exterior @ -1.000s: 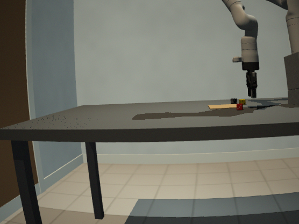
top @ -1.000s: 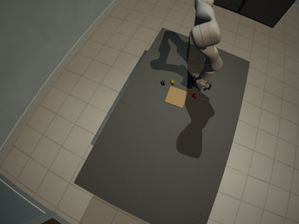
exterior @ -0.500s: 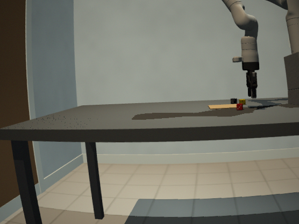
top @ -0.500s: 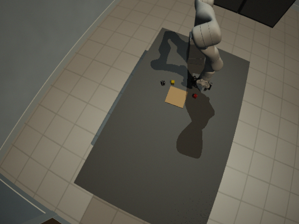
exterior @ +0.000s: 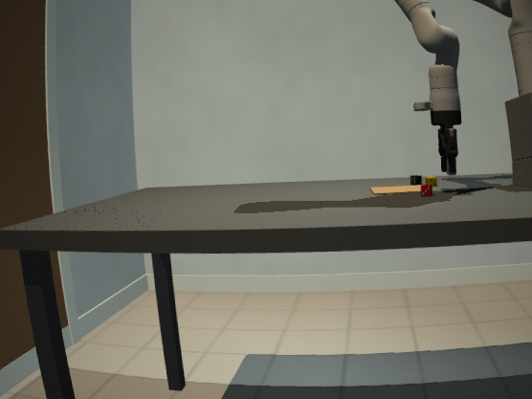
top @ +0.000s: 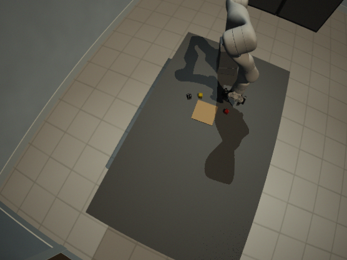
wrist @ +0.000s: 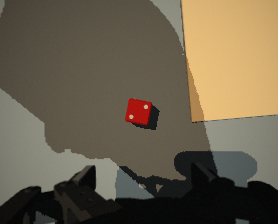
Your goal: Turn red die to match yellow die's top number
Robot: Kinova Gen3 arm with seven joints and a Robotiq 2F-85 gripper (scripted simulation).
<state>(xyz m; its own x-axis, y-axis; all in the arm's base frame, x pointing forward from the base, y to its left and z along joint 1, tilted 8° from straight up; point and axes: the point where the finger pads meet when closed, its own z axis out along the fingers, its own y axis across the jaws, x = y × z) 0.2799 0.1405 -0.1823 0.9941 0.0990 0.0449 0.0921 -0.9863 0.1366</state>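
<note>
Now: the red die 6 cm ahead of my hand, 1 cm to the left of it and 4 cm below it. The rest, counted from my hand: yellow die 4 cm ahead, 19 cm to the right, 4 cm below; tan mat 13 cm ahead, 11 cm to the right, 5 cm below; black die 8 cm ahead, 25 cm to the right, 4 cm below.
</note>
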